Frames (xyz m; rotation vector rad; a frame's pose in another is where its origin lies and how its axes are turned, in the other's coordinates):
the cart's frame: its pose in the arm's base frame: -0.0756 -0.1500 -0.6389 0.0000 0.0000 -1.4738
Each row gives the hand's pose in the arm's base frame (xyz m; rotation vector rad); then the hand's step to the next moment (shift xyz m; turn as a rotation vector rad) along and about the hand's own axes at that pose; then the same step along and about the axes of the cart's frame.
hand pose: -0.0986 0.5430 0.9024 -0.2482 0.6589 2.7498
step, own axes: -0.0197 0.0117 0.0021 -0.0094 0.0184 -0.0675
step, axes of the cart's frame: 0.0152 0.0130 0.0113 0.0501 0.0045 -0.0496
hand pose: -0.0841 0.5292 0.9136 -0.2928 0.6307 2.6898
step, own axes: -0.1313 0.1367 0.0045 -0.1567 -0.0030 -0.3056
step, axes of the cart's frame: 0.1568 0.0511 0.0935 0.2021 0.1611 -0.2261
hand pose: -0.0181 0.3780 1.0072 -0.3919 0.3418 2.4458
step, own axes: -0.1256 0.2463 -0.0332 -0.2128 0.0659 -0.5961
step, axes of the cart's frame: 0.2625 -0.0778 0.0506 0.3875 0.1993 -0.4638
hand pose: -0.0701 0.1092 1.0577 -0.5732 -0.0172 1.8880
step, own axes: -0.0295 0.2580 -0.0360 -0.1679 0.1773 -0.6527
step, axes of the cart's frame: 0.1159 -0.2162 -0.0926 0.3973 0.1103 -0.5618
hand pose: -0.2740 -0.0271 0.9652 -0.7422 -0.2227 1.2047
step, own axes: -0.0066 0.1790 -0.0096 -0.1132 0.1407 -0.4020
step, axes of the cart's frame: -0.0315 -0.1316 -0.1178 0.2458 0.0401 -0.3636
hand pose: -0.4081 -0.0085 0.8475 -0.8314 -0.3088 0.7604
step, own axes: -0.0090 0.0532 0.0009 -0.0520 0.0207 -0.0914
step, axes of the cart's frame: -0.0202 -0.0307 -0.0395 0.0782 -0.0060 -0.0731
